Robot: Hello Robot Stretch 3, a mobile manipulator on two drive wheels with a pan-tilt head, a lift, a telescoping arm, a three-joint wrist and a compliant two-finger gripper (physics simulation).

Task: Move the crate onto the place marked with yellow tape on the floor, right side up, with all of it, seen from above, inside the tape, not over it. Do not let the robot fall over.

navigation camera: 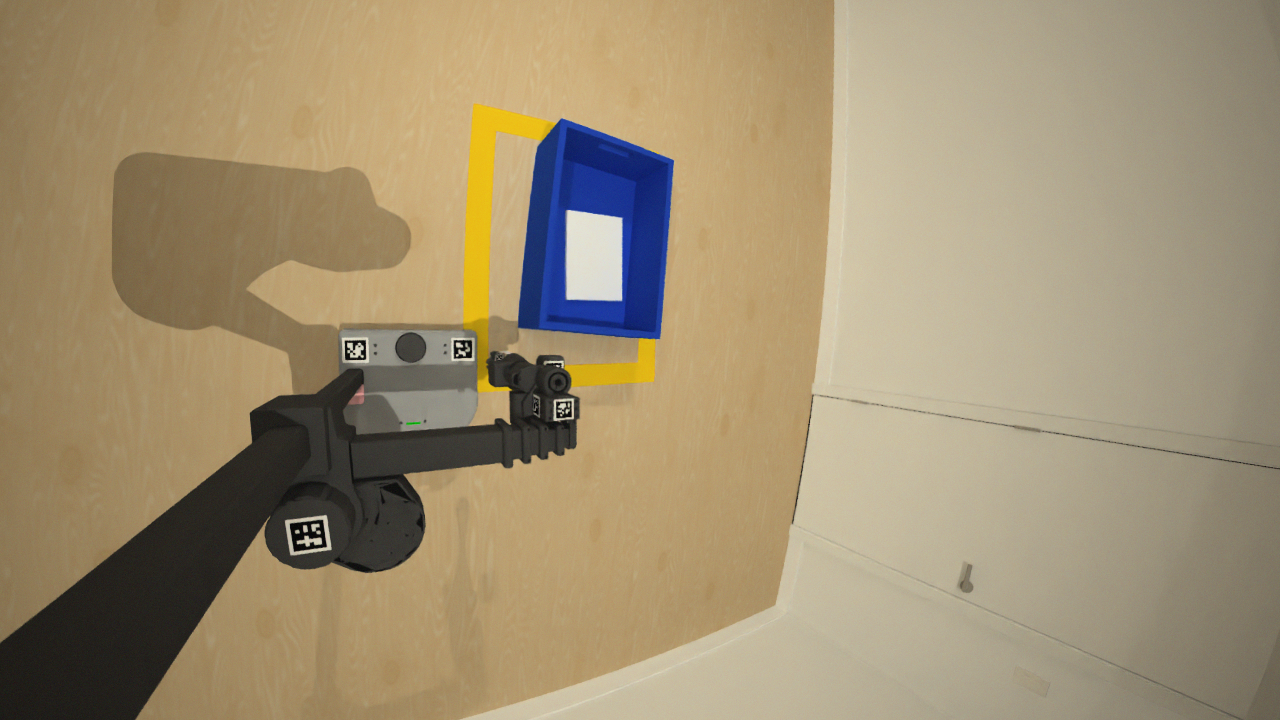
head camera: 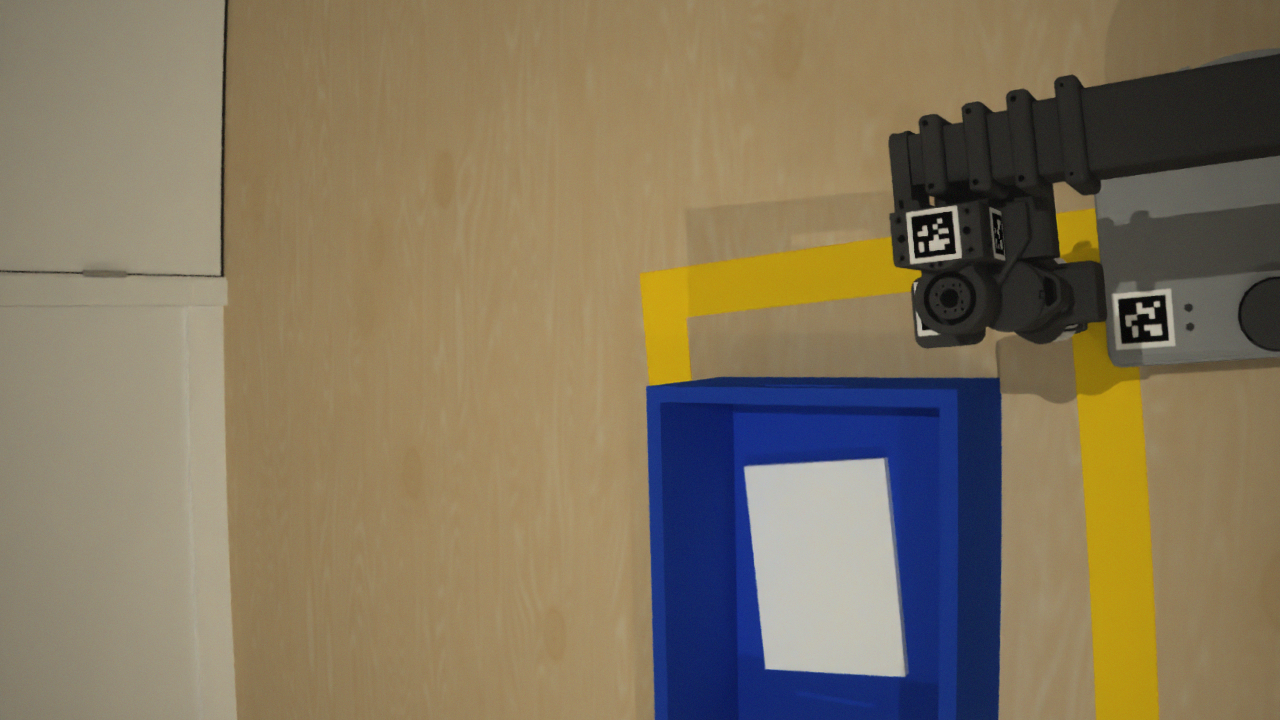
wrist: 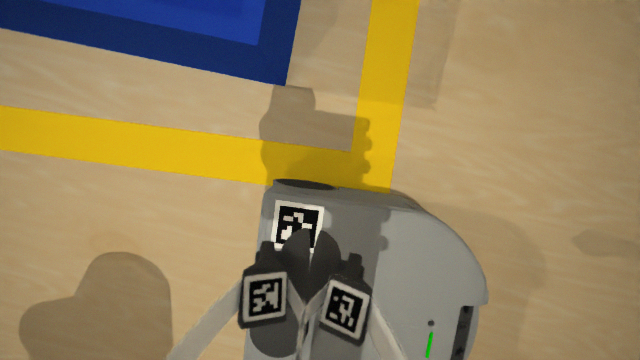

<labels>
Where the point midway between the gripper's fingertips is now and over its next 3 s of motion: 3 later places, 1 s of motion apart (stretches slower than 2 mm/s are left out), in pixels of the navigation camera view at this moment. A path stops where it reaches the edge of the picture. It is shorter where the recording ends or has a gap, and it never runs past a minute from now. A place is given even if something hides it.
The gripper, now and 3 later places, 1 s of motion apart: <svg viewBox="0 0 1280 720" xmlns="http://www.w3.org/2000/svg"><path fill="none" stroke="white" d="M493 363L493 394L494 437L496 479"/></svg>
</labels>
